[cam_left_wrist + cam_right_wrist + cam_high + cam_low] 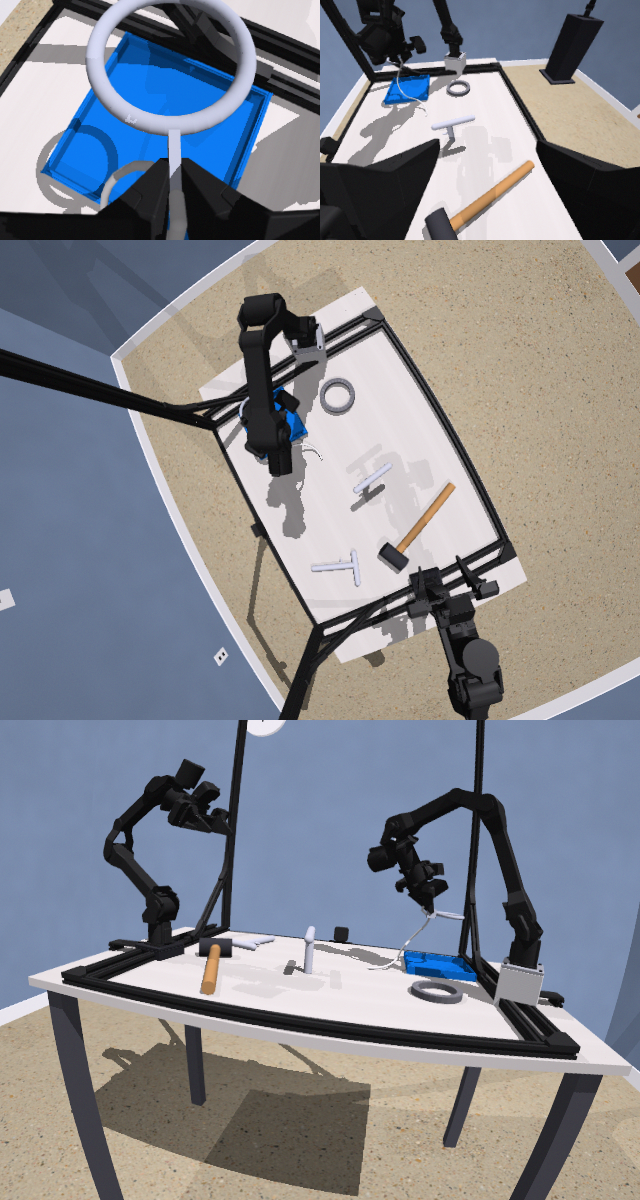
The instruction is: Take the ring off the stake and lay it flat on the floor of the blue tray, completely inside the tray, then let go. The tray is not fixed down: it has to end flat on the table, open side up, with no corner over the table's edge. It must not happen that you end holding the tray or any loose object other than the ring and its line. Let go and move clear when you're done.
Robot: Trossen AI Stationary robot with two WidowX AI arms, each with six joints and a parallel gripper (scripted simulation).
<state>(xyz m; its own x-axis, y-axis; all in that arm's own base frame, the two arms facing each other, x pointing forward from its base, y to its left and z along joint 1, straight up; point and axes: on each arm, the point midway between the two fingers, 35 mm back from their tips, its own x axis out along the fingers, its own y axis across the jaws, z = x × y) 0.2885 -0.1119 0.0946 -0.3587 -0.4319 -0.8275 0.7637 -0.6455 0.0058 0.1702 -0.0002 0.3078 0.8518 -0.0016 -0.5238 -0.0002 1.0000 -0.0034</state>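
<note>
Right now the blue tray is 18 cm below my left hand, 6 cm to the left of it and 4 cm behind it.
</note>
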